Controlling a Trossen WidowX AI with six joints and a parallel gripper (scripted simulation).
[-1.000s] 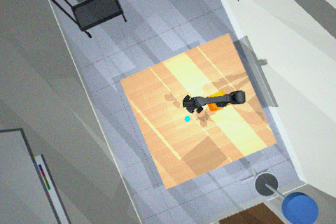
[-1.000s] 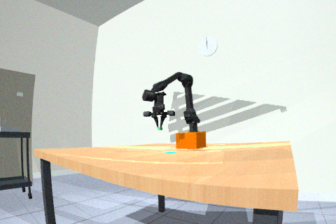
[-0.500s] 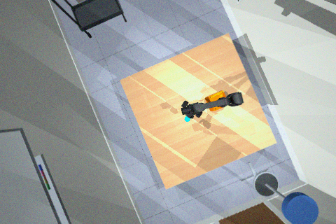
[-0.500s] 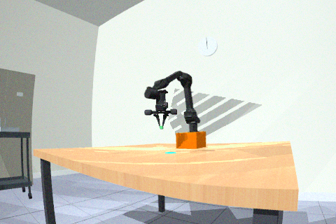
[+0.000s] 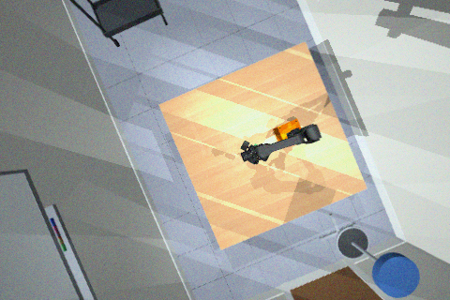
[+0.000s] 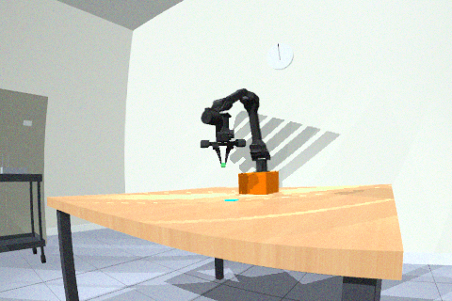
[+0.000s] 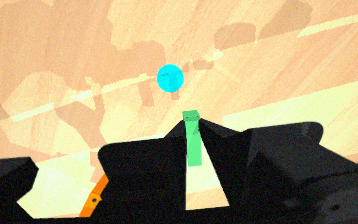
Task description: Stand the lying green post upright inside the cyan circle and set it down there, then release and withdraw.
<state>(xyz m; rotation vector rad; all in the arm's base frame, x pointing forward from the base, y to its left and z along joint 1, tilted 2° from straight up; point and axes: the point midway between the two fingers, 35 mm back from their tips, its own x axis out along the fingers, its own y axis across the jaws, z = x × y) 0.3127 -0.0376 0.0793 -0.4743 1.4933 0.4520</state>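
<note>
Right now the cyan circle is 2 cm ahead of my gripper tip, 5 cm to the left of it and 14 cm below it. From my gripper tip the other things lie so: green post (2 cm behind, 1 cm to the right).
</note>
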